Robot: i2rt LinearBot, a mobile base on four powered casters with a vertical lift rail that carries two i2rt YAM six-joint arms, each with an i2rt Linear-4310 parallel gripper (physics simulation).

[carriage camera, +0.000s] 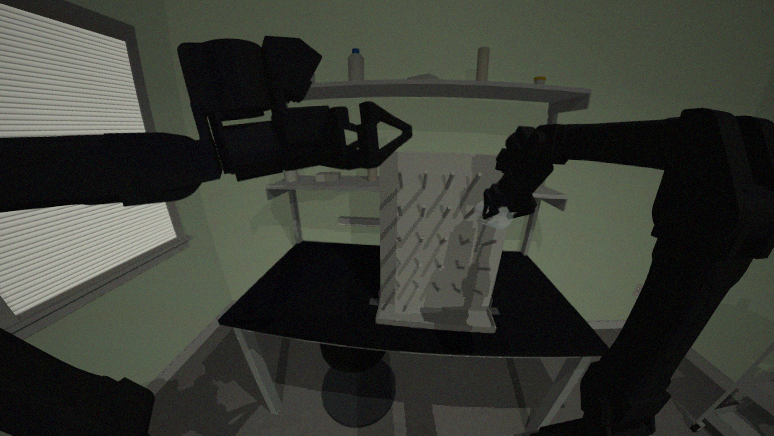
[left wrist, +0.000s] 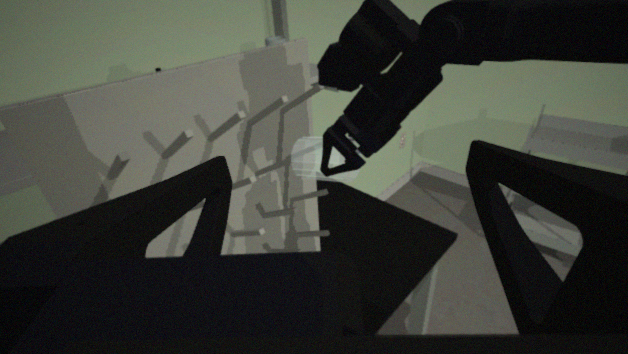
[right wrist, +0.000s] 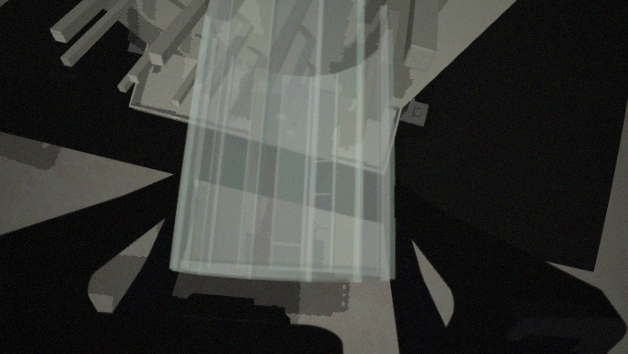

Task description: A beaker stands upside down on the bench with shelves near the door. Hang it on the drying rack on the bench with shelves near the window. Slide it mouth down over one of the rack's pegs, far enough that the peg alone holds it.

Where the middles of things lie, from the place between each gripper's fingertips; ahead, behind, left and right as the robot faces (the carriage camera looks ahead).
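With the clear glass beaker (right wrist: 288, 174), I find it 10 mm above my right hand and 20 mm ahead of it. Going by its middle, the beaker is nearer to my right hand than to my left gripper.
My left gripper, meanwhile, is 210 mm short of the clear glass beaker and 310 mm to the left of it, and I have that gripper 200 mm above the beaker.
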